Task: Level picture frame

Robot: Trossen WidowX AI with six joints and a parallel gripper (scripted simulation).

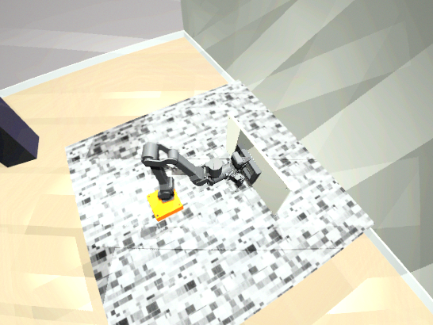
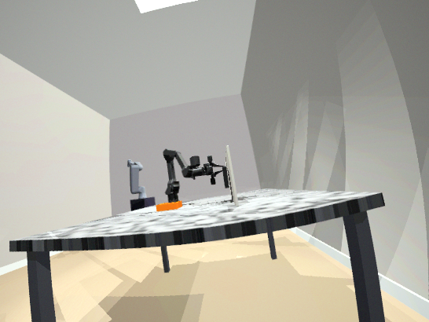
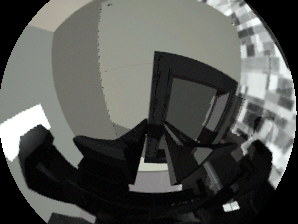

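Now: the picture frame 1 cm to the left of my gripper tip and 5 cm below it. The rest, counted from my gripper tip: wall panel: 2 cm ahead, 7 cm below.
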